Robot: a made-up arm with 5 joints.
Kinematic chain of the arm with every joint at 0, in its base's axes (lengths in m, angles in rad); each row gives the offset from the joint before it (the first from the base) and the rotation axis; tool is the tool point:
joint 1: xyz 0 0 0.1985 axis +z
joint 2: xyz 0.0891 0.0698 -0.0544 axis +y
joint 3: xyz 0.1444 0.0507 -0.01 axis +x
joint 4: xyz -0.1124 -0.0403 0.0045 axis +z
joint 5: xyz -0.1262 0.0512 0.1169 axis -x
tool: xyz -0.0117 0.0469 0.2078
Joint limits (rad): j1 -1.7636..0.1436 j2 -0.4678..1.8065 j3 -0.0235..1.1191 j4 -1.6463..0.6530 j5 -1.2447..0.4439
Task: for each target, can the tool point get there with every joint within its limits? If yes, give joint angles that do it. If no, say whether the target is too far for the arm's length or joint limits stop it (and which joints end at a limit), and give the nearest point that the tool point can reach.
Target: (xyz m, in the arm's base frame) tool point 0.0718 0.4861 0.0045
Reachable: no: joint limits stop it (at a limit: joint 1, joint 2, joint 3, joint 5) | nearest point 0.2885 0.3547 -0.0023 | short by 0.254 m
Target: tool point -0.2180 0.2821 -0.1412
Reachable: no: joint limits stop it (at a limit: joint 1, joint 2, joint 3, joint 5) | nearest point -0.1346 0.0530 0.0642 | short by 0.319 m
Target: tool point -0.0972 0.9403 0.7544
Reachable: no: too far | nearest point 0.0202 0.3208 0.4233 | short by 0.712 m
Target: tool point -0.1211 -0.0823 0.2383
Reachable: yes | joints -0.6593 0.0246 1.0050 -0.5366 -0.9988
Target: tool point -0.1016 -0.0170 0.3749
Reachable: yes | joints -0.9641 -0.1230 0.6830 -0.0685 -0.3389
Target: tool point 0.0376 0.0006 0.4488
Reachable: yes | joints -1.0862 0.0924 0.3055 -0.5683 -0.6090
